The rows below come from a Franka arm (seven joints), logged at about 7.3 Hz.
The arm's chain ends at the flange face. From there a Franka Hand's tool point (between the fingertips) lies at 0.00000 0.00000 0.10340 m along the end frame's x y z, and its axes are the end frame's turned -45 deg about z.
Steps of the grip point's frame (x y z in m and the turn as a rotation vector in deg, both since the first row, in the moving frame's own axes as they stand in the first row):
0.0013 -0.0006 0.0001 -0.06 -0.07 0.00
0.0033 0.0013 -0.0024 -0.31 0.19 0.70
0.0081 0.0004 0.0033 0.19 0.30 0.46
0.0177 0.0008 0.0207 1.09 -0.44 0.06
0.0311 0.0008 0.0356 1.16 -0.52 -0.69
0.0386 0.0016 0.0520 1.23 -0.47 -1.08
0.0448 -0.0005 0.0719 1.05 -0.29 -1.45
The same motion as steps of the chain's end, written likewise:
0.0005 -0.0015 0.0001 -0.09 -0.01 0.00
0.0026 -0.0016 -0.0024 -0.08 0.35 0.70
0.0059 -0.0048 0.0033 0.35 0.08 0.46
0.0150 -0.0111 0.0207 0.46 -1.08 0.06
0.0247 -0.0206 0.0356 0.45 -1.19 -0.69
0.0306 -0.0252 0.0520 0.54 -1.20 -1.08
0.0330 -0.0311 0.0719 0.54 -0.95 -1.45

